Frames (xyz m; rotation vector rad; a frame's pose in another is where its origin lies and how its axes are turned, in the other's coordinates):
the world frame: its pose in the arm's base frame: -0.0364 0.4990 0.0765 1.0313 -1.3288 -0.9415
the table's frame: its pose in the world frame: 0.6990 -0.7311 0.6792 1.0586 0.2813 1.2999
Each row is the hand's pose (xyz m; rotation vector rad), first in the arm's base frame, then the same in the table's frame.
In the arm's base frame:
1: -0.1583 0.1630 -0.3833 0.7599 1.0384 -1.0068
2: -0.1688 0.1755 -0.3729 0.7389 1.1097 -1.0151
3: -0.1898 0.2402 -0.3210 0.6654 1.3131 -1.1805
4: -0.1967 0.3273 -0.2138 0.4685 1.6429 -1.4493
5: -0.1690 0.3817 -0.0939 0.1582 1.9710 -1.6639
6: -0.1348 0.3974 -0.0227 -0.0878 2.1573 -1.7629
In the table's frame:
1: -0.1838 -0.0895 -0.7384 0.5603 -1.3941 2.5339
2: -0.1709 -0.0777 -0.7464 0.5231 -1.3866 2.4706
3: -0.1187 -0.0415 -0.8038 0.5198 -1.2224 2.2652
4: -0.0228 -0.0207 -0.9012 0.5280 -0.9847 1.8924
5: 0.0730 -0.0487 -0.9915 0.5237 -0.8079 1.4794
6: 0.1238 -0.0883 -1.0399 0.5184 -0.7199 1.2167

